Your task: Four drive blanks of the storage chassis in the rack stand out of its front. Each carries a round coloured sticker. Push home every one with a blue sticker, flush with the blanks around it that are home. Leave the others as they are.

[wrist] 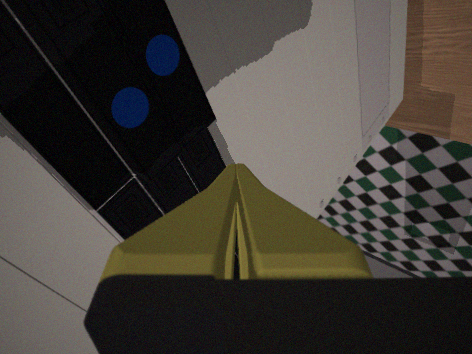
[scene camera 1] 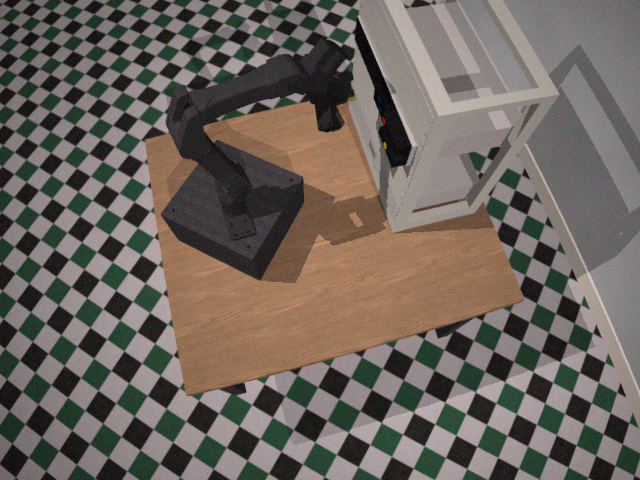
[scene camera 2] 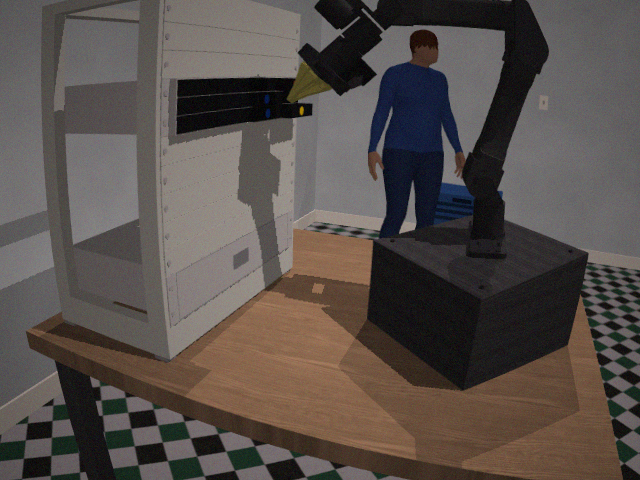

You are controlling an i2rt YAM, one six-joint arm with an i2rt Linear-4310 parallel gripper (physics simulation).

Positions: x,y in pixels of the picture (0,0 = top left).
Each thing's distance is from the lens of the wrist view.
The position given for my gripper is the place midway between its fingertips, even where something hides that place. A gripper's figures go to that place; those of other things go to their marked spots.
my gripper (wrist: 236,177): 0.13 m
rack (wrist: 119,119): 0.16 m
